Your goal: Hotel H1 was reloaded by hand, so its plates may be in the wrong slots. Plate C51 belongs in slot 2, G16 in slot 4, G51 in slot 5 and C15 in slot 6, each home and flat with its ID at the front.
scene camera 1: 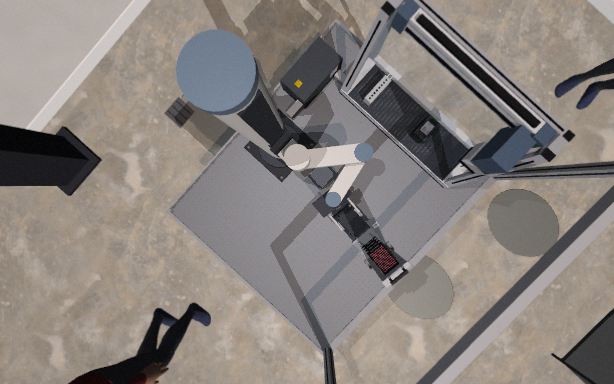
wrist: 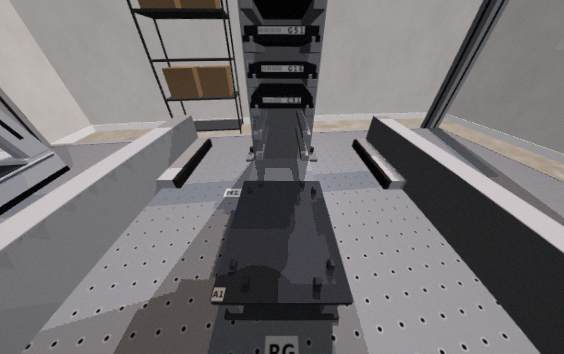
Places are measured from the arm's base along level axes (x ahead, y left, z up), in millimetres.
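Where they show: gripper, fingertip midpoint: (scene camera 1: 352,223) (wrist: 282,130).
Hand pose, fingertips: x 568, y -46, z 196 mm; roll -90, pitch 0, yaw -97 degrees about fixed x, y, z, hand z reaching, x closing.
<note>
Things, the pixels of their centre, and the offset from my fingertips. "pt": a spot on its surface instead.
- Hotel H1, body centre: (wrist: 286,88) (scene camera 1: 379,257) dx +222, dy -36, dz -10 mm
- G16, body centre: (wrist: 282,68) dx +192, dy -24, dz +23 mm
- C51, body centre: (wrist: 281,93) dx +192, dy -23, dz -12 mm
- plate with red wells, body centre: (wrist: 282,3) (scene camera 1: 383,258) dx +192, dy -24, dz +94 mm
- dark box, surface spot: (scene camera 1: 312,70) pt dx -679, dy +444, dz -68 mm
My gripper (scene camera 1: 353,222) (wrist: 282,130) is open and empty, its two pale fingers wide apart above the dark regrip stand (wrist: 280,240), short of the hotel. Hotel H1 (wrist: 285,135) stands straight ahead. In the wrist view, plates G51 (wrist: 281,31), G16 (wrist: 281,68) and C51 (wrist: 281,100) sit one below another in it, looking level, with their IDs to the front. Below C51 the hotel holds no plate. A plate with red wells (scene camera 1: 383,258) lies at the top of the hotel; its ID cannot be read. Slot numbers are not readable.
A gantry machine (scene camera 1: 480,70) with a dark deck stands at the upper right of the table. A dark box (scene camera 1: 312,70) with a yellow label stands near the robot's column. A shelf rack (wrist: 192,60) with cardboard boxes stands behind, left of the hotel.
</note>
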